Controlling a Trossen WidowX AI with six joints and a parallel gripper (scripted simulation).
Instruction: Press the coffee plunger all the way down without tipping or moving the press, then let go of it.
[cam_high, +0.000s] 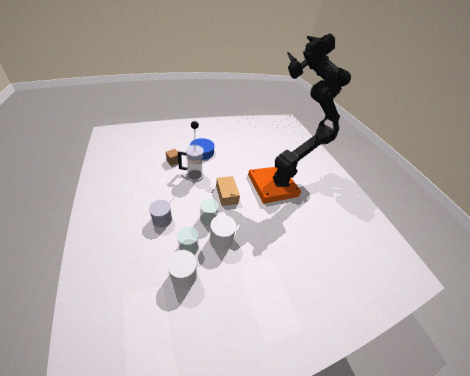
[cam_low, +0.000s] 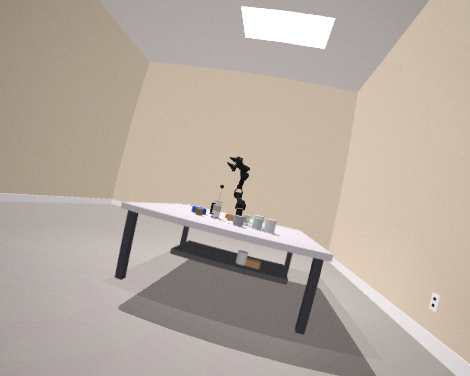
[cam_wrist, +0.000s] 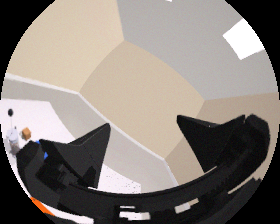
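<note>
Now: gripper tip 410 mm above the coffee press, 380 mm short of it and 140 mm to the right of it. The rest, counted from my gripper tip: blue disc (510 mm below, 330 mm ahead, 20 mm to the right); small brown cube (510 mm below, 470 mm ahead, 50 mm to the left).
</note>
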